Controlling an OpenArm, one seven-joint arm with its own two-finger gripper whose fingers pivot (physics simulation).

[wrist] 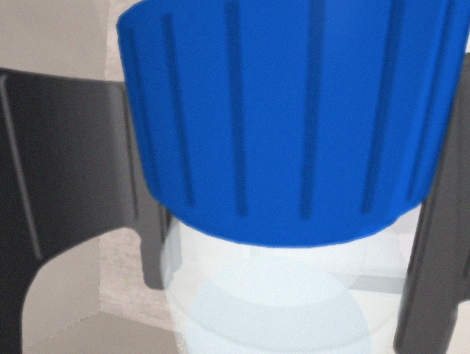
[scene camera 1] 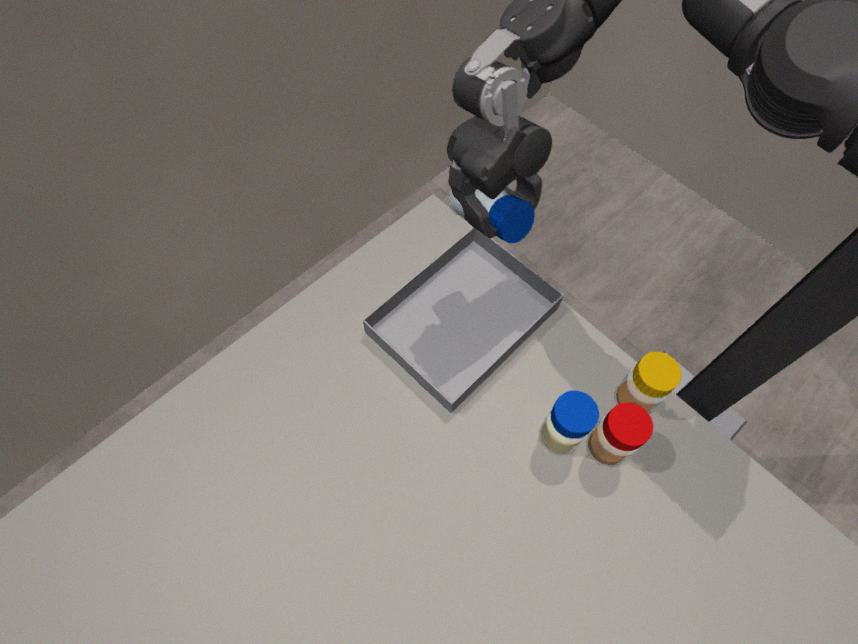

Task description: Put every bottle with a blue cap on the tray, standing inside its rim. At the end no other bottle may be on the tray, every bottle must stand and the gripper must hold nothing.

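My gripper (scene camera 1: 508, 209) (wrist: 279, 198) is shut on a blue-capped bottle (scene camera 1: 511, 218) (wrist: 295, 125) with a clear, pale body. It holds the bottle strongly tilted, above the table's far edge by the tray's upper corner. The fingers partly hide its body in the scene view. The grey tray (scene camera 1: 408, 368) lies flat, with no bottle standing in it. A second blue-capped bottle (scene camera 1: 575, 413), with pale yellow contents, stands on the table right of the tray.
A red-capped bottle (scene camera 1: 627, 426) stands close beside the second blue-capped one. A yellow-capped bottle (scene camera 1: 657, 374) stands behind them, near the table edge. A dark post (scene camera 1: 776, 332) rises beyond that edge. The arm's shadow falls across the tray.
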